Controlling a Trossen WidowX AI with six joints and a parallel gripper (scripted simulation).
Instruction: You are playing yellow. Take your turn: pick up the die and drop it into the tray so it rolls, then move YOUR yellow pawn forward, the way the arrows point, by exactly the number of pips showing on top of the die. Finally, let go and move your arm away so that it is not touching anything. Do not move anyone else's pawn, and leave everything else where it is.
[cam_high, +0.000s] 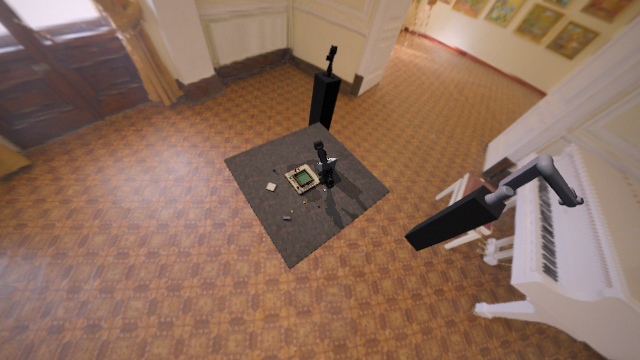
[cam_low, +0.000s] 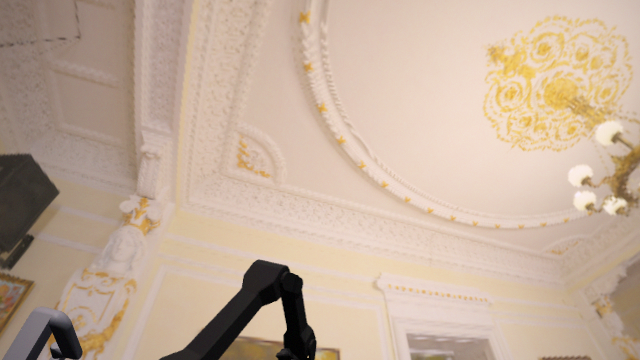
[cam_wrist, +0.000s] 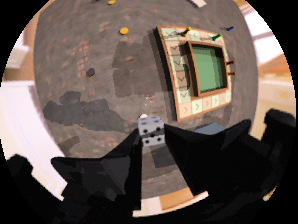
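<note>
Now: the yellow pawn 200 mm ahead of my gripper tip, 160 mm to the right of it and 100 mm below it. Also, from my gripper tip: white die (right at my gripper tip); then green tray (230 mm to the right, 120 mm below, 90 mm ahead); then green pawn (290 mm to the right, 200 mm ahead, 100 mm below).
</note>
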